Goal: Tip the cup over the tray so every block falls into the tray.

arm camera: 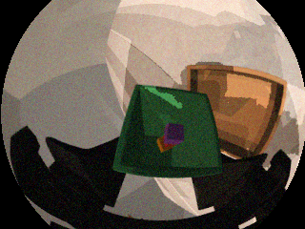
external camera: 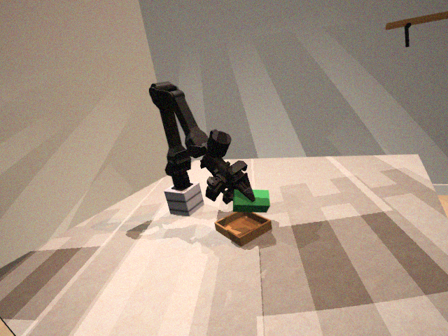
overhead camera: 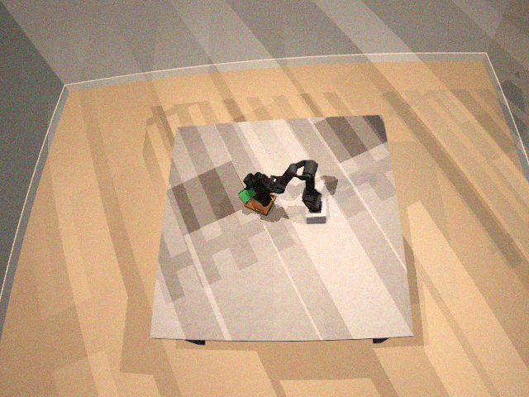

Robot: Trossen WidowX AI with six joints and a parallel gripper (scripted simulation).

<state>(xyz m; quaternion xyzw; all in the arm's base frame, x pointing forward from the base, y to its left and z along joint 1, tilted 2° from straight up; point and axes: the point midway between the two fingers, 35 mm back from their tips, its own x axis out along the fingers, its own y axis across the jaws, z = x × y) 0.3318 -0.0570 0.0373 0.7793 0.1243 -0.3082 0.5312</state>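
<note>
Now: gripper tip 2 cm to the right of the green cup and 1 cm short of it. The rest, counted from my gripper tip: orange block 2 cm to the left, 2 cm ahead, 1 cm below; red block 1 cm to the left, 1 cm below; purple block 1 cm below, 1 cm behind.
</note>
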